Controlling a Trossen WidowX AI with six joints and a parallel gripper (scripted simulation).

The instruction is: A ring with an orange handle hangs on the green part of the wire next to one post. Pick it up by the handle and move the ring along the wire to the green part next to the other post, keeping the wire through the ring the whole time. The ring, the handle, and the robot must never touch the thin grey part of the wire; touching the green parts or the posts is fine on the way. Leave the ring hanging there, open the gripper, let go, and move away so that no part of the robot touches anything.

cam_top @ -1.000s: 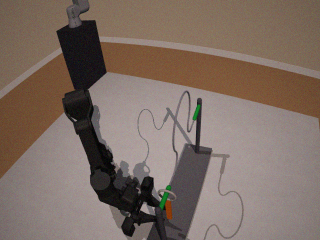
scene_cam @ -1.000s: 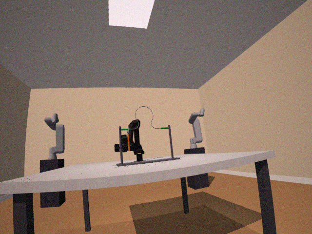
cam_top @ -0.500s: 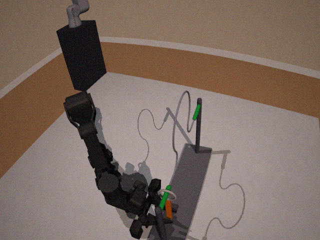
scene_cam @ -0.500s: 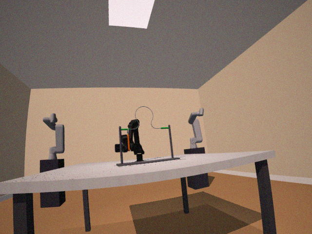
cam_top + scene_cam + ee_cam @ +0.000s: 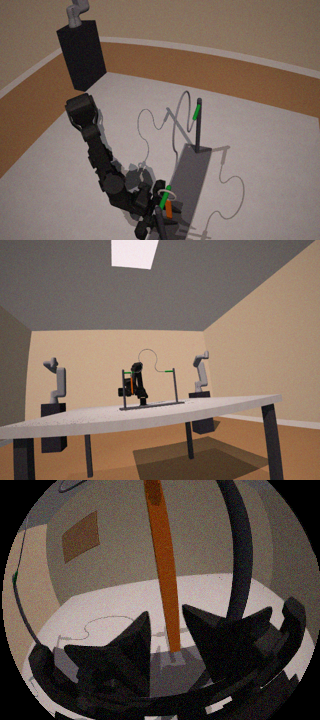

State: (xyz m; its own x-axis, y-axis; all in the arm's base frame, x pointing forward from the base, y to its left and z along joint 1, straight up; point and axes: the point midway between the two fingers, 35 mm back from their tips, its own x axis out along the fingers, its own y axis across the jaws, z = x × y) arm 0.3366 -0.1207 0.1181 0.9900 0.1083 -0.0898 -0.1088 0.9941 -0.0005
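Right now the ring with orange handle is 3 cm behind my gripper tip and 9 cm above it.
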